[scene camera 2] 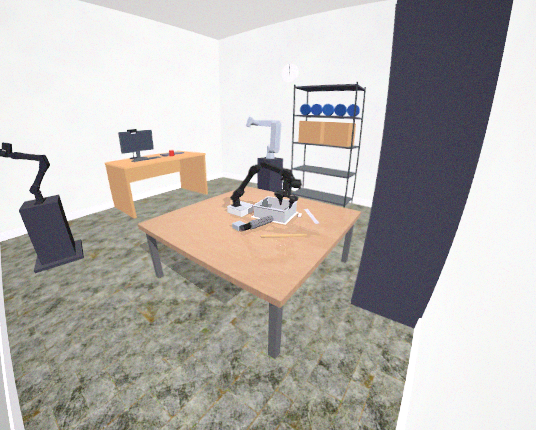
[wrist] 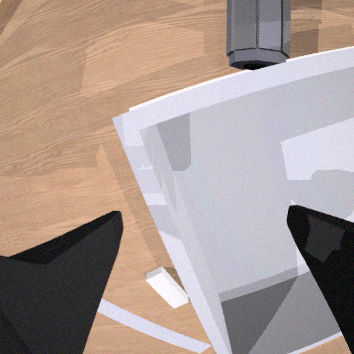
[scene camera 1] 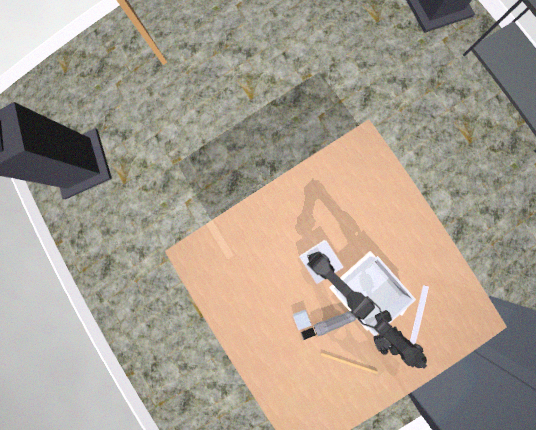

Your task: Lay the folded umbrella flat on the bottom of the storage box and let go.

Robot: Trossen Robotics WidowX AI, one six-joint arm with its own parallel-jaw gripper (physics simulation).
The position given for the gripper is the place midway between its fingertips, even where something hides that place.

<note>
The gripper [wrist: 206,217] is open, with nothing in its grasp. Also in view: a white storage box [scene camera 1: 372,278]. A folded umbrella [wrist: 252,41] rests on the table.
The white storage box is seen too in scene camera 2 [scene camera 2: 269,206] and in the wrist view [wrist: 218,165].
</note>
